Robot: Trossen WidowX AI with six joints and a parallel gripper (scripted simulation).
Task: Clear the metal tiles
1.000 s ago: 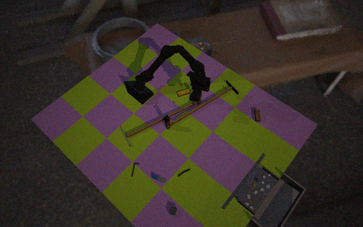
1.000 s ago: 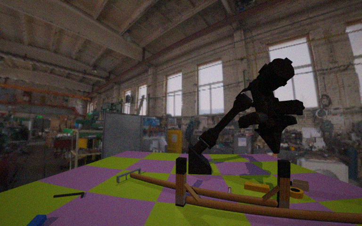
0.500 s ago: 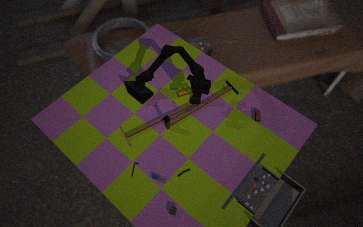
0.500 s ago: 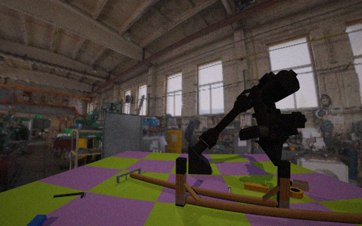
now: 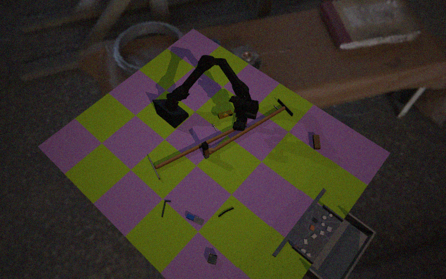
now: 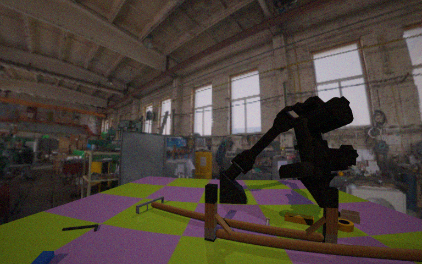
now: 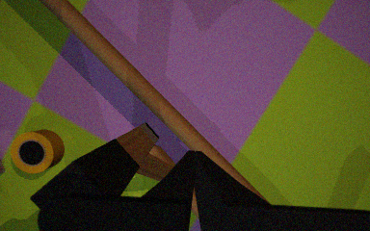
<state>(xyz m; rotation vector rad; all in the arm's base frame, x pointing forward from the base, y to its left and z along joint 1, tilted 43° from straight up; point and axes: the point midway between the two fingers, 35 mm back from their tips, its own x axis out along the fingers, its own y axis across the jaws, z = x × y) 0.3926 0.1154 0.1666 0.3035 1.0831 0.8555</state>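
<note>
My gripper tip is 5 cm above the long scraper and 2 cm to the right of it. From my gripper tip the other things lie so: grey box: 19 cm to the left, 18 cm behind, 10 cm below; curved black strip: 42 cm to the right, 23 cm ahead, 11 cm below; yellow tape roll: 15 cm to the left, 12 cm behind, 10 cm below.
</note>
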